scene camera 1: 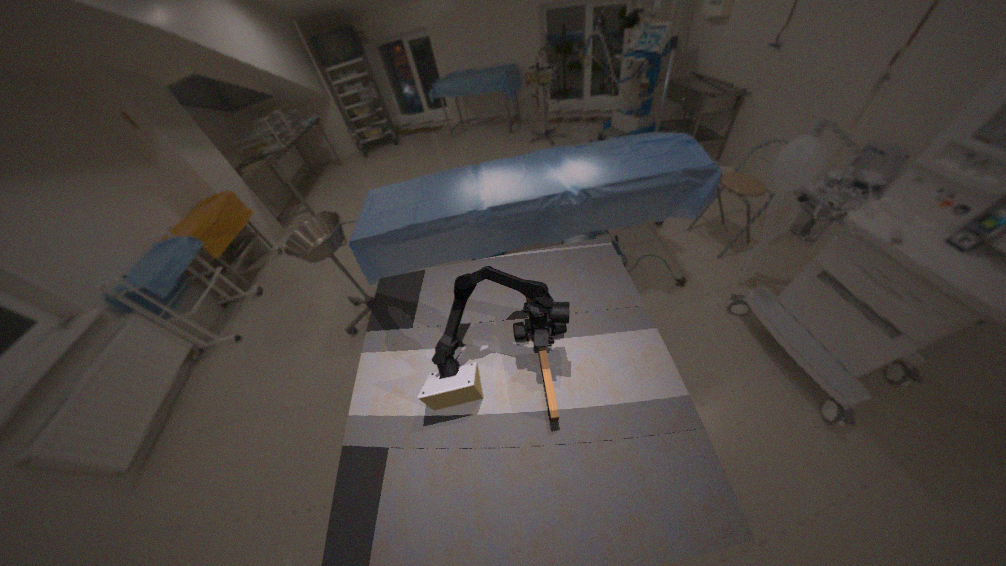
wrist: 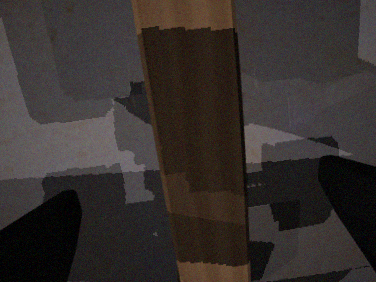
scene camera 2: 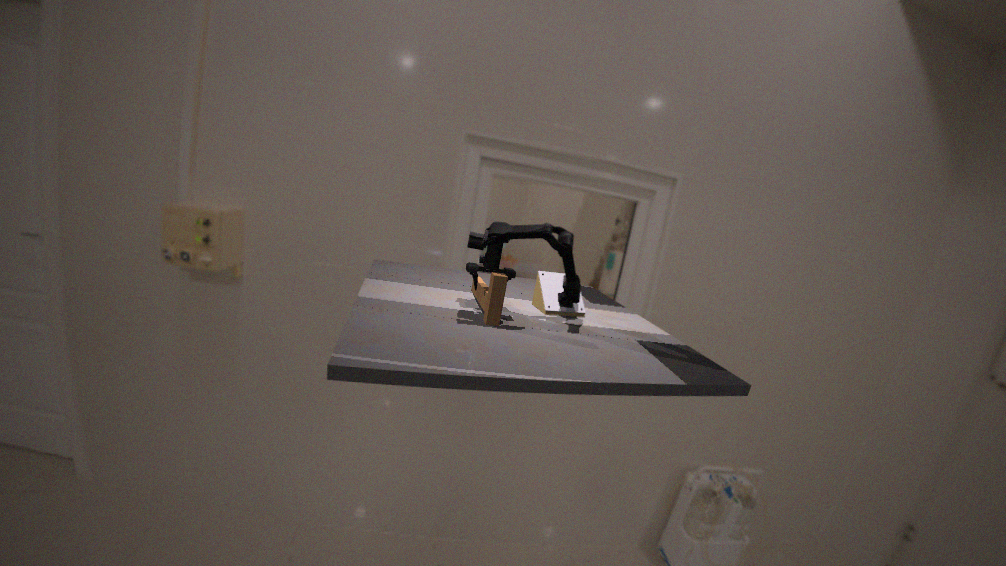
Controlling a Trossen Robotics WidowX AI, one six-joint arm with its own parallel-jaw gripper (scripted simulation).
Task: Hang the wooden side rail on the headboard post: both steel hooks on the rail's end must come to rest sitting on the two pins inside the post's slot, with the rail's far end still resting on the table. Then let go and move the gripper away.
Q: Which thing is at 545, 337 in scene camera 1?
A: My gripper.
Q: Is my gripper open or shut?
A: Open.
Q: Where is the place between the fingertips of my gripper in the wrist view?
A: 200, 184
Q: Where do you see a wooden side rail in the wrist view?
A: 191, 67
